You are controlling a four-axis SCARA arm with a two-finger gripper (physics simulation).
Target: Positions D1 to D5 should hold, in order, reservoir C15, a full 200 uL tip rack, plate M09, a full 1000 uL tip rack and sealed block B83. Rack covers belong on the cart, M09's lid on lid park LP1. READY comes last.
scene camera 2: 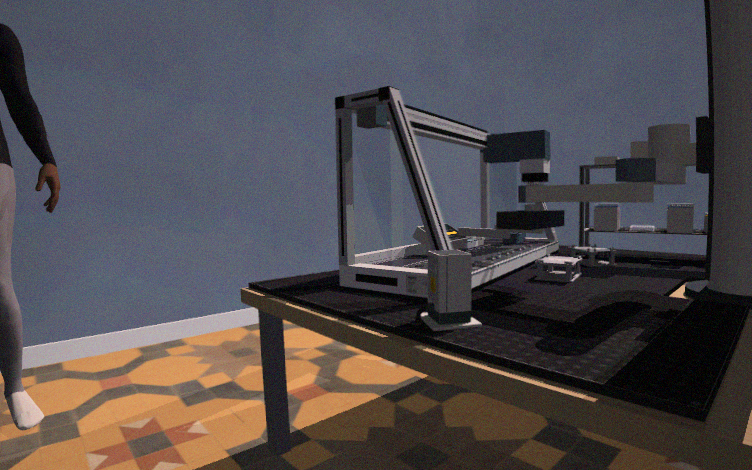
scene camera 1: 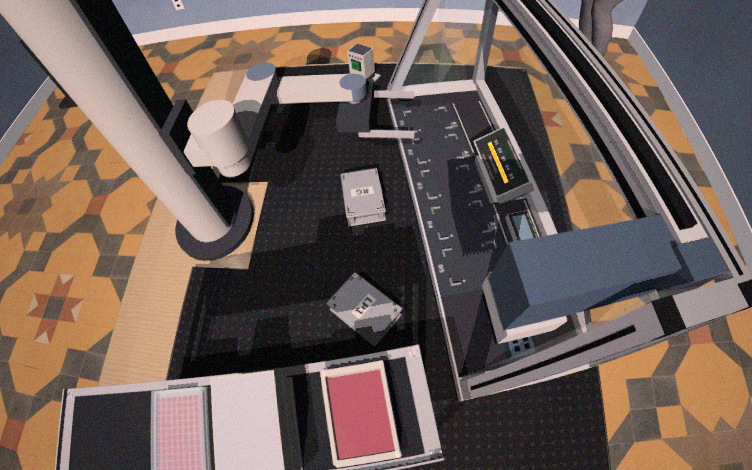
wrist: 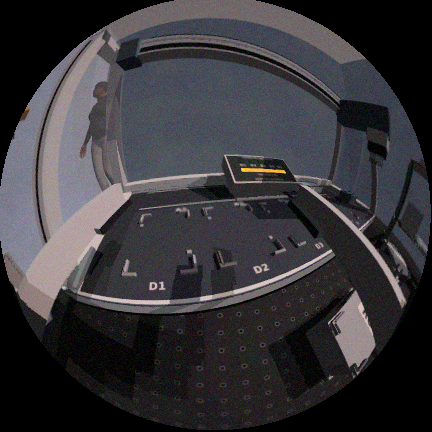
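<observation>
My gripper (scene camera 1: 413,114) (wrist: 207,190) is open and empty, its fingers pointing over the D1 end of the deck (scene camera 1: 465,221) (wrist: 155,240). Positions D1 to D5 show bare corner brackets. Lid park LP1 (scene camera 1: 383,307) (scene camera 2: 596,254) stands turned at an angle in front of the deck's D5 end. The READY box (scene camera 1: 356,64) (scene camera 2: 449,282) stands beyond the arm, with a green button. A pink plate with a well grid (scene camera 1: 180,432) and a red, cream-rimmed item (scene camera 1: 363,415) lie on the cart (scene camera 1: 413,353) (scene camera 2: 584,205); their names are unreadable. M09, C15 and B83 cannot be identified.
The RG stand (scene camera 1: 363,205) (scene camera 2: 559,261) (wrist: 356,325) is near the gripper. A slanted display (scene camera 1: 505,166) (wrist: 259,171) is behind the deck. The blue pipetting head (scene camera 1: 593,266) (scene camera 2: 515,145) (wrist: 364,115) hangs over its far end. Boxes (scene camera 2: 607,217) (scene camera 2: 680,217) stand on the cart's lower shelf.
</observation>
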